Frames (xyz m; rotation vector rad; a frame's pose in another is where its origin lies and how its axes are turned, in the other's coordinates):
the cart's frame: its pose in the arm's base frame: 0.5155 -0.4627 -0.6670 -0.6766 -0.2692 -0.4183
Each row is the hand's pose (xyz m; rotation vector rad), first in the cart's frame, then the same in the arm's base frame.
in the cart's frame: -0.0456 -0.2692 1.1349 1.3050 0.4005 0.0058
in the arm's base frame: 0.2328 0.1024 0.3145 0.6816 -0.1105 -0.2807
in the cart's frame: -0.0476 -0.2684 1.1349 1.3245 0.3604 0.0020
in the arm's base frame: 0.2314 0.1035 0.3133 0.6923 -0.1496 -0.2683
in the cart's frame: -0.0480 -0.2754 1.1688 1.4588 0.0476 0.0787
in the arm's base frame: 0.2243 0.1208 0.3424 0.7498 -0.4145 -0.0794
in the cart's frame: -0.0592 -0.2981 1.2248 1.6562 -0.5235 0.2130
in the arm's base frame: 0.1981 0.1446 0.3927 0.8410 -0.8758 0.2679
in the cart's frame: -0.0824 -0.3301 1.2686 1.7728 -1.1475 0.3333
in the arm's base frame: 0.1584 0.1574 0.4344 0.8935 -1.3554 0.6300
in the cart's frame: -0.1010 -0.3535 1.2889 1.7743 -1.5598 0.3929
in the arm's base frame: 0.1292 0.1595 0.4555 0.8832 -1.6636 0.8537
